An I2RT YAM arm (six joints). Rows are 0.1 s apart.
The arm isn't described. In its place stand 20 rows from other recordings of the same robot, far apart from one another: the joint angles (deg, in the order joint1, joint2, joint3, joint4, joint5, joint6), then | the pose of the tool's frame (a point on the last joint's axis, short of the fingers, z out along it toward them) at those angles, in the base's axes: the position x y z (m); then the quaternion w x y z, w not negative.
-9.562, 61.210, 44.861, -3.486, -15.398, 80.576 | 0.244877, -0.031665, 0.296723, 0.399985, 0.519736, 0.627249, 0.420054
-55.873, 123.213, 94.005, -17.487, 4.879, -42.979 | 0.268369, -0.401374, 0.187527, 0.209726, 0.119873, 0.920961, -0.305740
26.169, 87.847, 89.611, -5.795, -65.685, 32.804 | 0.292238, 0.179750, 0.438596, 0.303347, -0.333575, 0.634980, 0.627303
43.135, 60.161, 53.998, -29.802, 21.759, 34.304 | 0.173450, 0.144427, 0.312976, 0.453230, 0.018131, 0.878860, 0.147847
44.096, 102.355, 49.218, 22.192, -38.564, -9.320 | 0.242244, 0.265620, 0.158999, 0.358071, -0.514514, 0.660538, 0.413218
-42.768, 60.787, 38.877, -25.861, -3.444, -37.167 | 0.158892, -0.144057, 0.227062, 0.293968, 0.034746, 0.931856, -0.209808
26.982, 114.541, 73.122, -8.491, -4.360, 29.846 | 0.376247, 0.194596, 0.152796, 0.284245, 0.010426, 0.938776, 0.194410
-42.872, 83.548, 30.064, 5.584, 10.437, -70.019 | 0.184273, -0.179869, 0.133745, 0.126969, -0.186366, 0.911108, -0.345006
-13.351, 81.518, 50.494, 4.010, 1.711, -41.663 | 0.310682, -0.074826, 0.249985, 0.457408, -0.200954, 0.828626, -0.252537
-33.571, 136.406, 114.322, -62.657, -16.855, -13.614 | 0.397887, -0.251676, 0.151412, 0.100184, 0.164605, 0.974378, 0.116003
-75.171, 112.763, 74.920, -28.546, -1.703, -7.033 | 0.102456, -0.382853, 0.153604, 0.163713, 0.545762, 0.812455, -0.123521
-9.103, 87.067, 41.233, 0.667, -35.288, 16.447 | 0.292458, -0.026032, 0.170131, 0.344707, 0.082075, 0.884700, 0.302897
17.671, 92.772, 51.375, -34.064, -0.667, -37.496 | 0.270229, 0.086526, 0.154102, 0.125639, -0.459964, 0.878857, -0.016094
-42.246, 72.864, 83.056, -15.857, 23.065, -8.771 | 0.197130, -0.197875, 0.457649, 0.529818, 0.337666, 0.656805, -0.416992
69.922, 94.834, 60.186, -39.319, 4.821, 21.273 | 0.108596, 0.288392, 0.181416, 0.127247, -0.402173, 0.903940, 0.070406
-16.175, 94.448, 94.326, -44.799, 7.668, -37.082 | 0.347289, -0.105678, 0.359017, 0.314215, -0.141998, 0.910903, -0.226629
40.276, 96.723, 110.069, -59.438, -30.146, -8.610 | 0.254027, 0.238682, 0.415126, 0.281498, -0.459087, 0.775078, 0.330534
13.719, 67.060, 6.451, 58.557, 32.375, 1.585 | 0.192612, 0.027400, 0.168877, 0.687582, 0.119437, 0.707711, -0.110051
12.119, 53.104, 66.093, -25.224, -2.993, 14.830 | 0.189101, 0.042507, 0.414945, 0.605501, 0.002019, 0.778339, 0.165988
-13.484, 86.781, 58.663, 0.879, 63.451, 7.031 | 0.312970, -0.107793, 0.273385, 0.416942, 0.398753, 0.665796, -0.473150
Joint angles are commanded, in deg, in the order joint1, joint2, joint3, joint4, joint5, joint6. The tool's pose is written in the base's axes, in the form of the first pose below.
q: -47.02 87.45 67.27 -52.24 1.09 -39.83
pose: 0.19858, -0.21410, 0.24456, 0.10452, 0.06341, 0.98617, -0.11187
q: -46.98 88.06 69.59 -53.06 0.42 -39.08
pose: 0.20256, -0.21745, 0.25269, 0.11484, 0.06858, 0.98465, -0.11216
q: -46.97 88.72 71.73 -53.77 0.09 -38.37
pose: 0.20608, -0.22084, 0.25975, 0.12235, 0.07406, 0.98315, -0.11383
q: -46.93 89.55 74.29 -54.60 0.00 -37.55
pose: 0.21021, -0.22487, 0.26800, 0.12945, 0.08050, 0.98130, -0.11754
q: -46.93 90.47 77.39 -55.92 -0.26 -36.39
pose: 0.21432, -0.22903, 0.27817, 0.13763, 0.08990, 0.97913, -0.11947
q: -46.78 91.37 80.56 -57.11 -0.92 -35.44
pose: 0.21915, -0.23237, 0.28885, 0.14946, 0.09544, 0.97681, -0.11997
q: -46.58 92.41 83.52 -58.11 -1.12 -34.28
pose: 0.22406, -0.23576, 0.29780, 0.15796, 0.10304, 0.97445, -0.12200
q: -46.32 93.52 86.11 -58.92 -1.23 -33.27
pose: 0.22908, -0.23878, 0.30453, 0.16430, 0.10903, 0.97260, -0.12319
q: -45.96 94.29 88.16 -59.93 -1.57 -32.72
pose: 0.23304, -0.23958, 0.31010, 0.16888, 0.10994, 0.97197, -0.12110
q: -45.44 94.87 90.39 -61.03 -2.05 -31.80
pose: 0.23721, -0.23906, 0.31751, 0.17659, 0.11226, 0.97063, -0.11870
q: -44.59 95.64 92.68 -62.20 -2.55 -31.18
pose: 0.24306, -0.23738, 0.32406, 0.18305, 0.10924, 0.97024, -0.11489
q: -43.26 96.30 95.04 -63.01 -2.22 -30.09
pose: 0.25059, -0.23392, 0.33180, 0.18982, 0.10749, 0.96878, -0.11781
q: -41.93 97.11 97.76 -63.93 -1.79 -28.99
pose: 0.25834, -0.23055, 0.34037, 0.19700, 0.10603, 0.96703, -0.12166
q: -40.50 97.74 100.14 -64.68 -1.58 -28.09
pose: 0.26587, -0.22578, 0.34829, 0.20543, 0.10165, 0.96546, -0.12390
